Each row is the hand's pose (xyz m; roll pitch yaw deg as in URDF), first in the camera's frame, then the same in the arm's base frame.
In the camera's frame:
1: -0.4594 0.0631 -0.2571 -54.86 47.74 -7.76
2: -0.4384 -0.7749 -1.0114 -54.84 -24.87 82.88
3: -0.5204 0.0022 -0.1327 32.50 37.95 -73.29
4: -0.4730 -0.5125 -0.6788 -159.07 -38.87 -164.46
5: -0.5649 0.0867 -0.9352 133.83 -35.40 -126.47
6: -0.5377 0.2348 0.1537 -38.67 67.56 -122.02
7: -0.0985 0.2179 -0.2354 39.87 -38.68 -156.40
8: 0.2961 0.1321 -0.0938 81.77 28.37 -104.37
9: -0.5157 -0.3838 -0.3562 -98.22 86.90 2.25
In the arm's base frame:
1: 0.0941 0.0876 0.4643 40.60 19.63 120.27
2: -0.4998 0.1428 -0.4927 73.75 -68.87 29.47
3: 0.1998 -0.0176 0.4387 -162.69 62.15 151.10
4: -0.2320 0.0720 -0.1704 123.11 -2.20 -67.55
5: -0.5798 0.1860 0.3767 81.64 26.54 -57.73
6: 0.4335 -0.0654 0.7207 -171.65 27.03 179.76
7: 0.2078 0.4519 0.5595 -32.87 3.92 -66.14
8: 0.4761 0.7626 0.4387 -41.46 61.57 -148.22
9: 0.0413 -0.0319 0.0220 -1.52 11.23 160.11

